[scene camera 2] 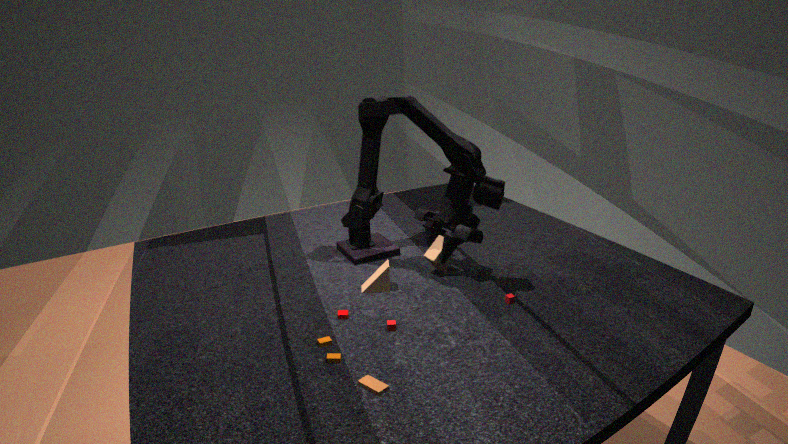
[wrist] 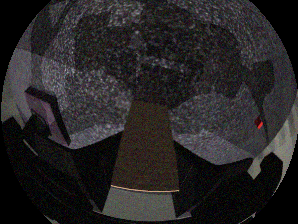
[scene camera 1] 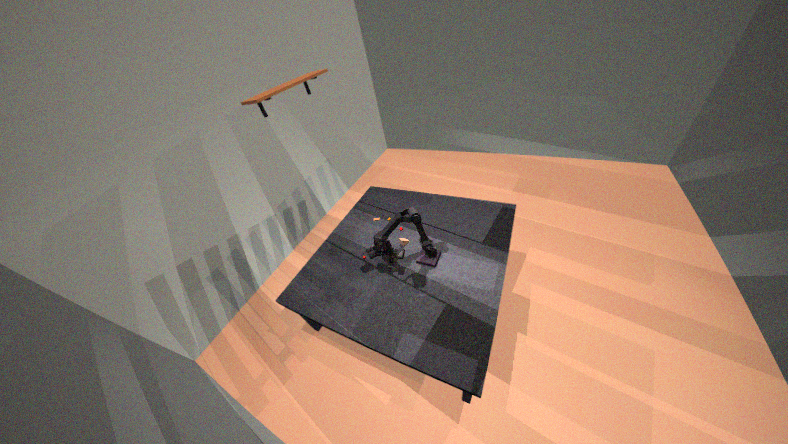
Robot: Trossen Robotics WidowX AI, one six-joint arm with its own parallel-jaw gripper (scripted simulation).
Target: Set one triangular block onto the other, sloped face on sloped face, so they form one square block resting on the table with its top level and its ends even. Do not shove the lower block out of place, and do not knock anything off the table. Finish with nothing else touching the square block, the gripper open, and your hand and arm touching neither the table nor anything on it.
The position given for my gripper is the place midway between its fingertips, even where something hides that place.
My gripper (scene camera 2: 436,260) holds a triangular block.
